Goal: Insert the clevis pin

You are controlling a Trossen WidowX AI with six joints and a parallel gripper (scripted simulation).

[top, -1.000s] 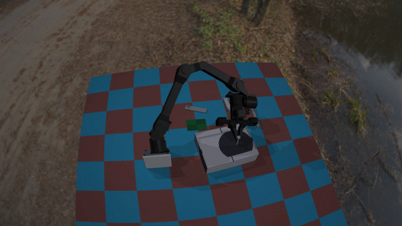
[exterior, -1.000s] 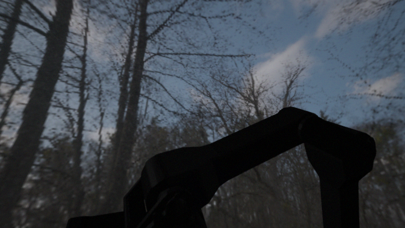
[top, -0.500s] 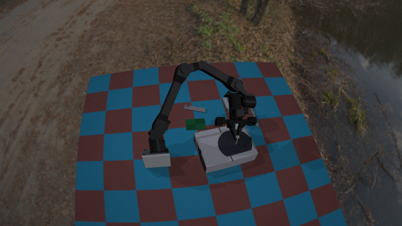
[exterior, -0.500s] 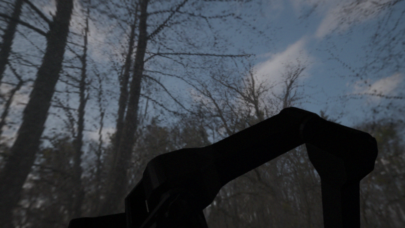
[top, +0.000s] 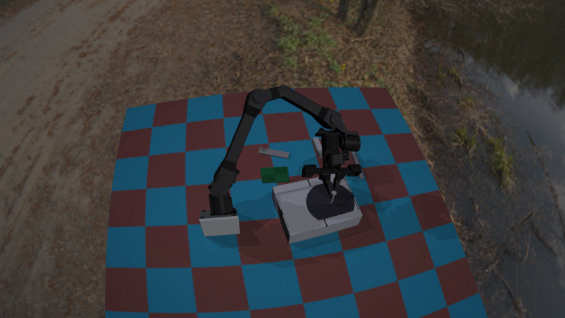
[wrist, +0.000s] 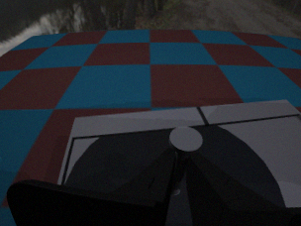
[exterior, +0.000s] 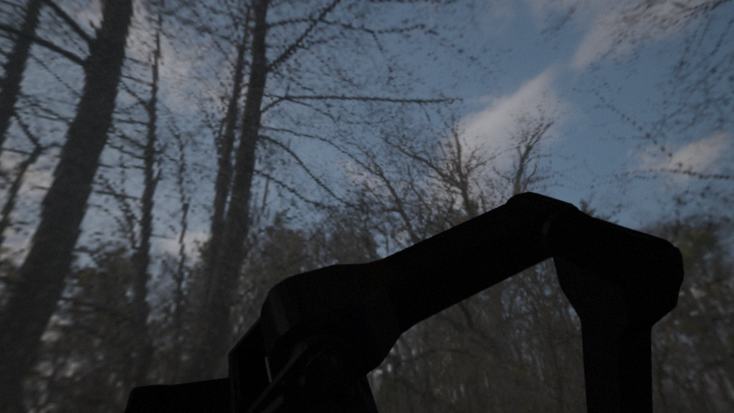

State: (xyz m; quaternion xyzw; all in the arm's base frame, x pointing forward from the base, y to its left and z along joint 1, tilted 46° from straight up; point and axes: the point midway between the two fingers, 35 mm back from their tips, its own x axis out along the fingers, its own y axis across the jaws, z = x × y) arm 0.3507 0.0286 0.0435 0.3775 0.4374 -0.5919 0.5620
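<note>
My gripper tip is 1 cm to the right of the steel clevis pin and 1 cm above it. Also, from my gripper tip: steel tray 5 cm below, 4 cm behind, 1 cm to the left; flat green piece 17 cm to the left, 16 cm behind, 9 cm below; dark round disc 3 cm below, 1 cm to the left.
</note>
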